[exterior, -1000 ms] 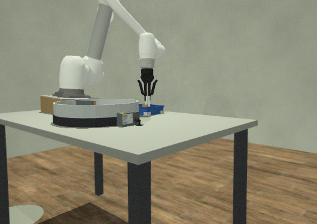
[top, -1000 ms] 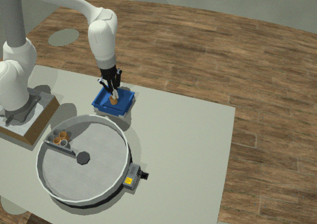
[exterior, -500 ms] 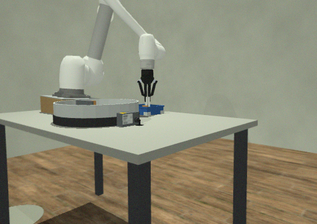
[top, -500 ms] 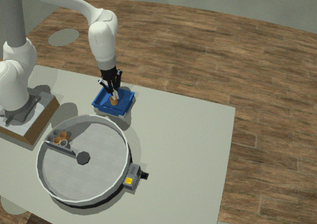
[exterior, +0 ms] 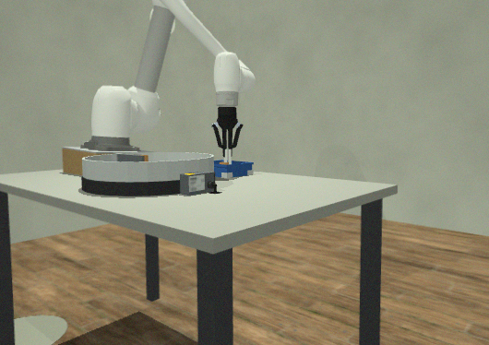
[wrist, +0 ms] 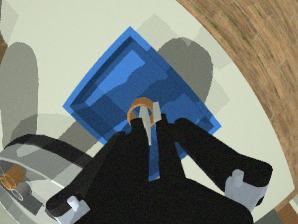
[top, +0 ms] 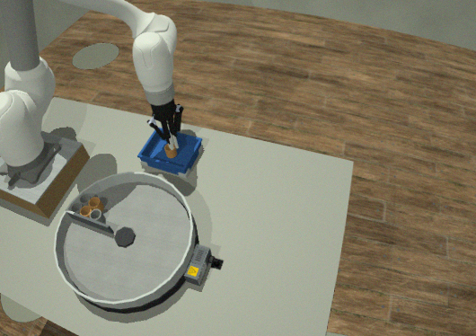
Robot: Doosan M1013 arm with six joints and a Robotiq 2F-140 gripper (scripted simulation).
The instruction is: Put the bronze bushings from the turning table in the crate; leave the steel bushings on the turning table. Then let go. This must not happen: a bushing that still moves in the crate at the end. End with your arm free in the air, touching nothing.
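Right now my hand is 10 mm past the crate, 10 mm to the left of it and 50 mm above it. From my hand the other things lie so: turning table (20 mm behind, 370 mm to the right, 20 mm below).
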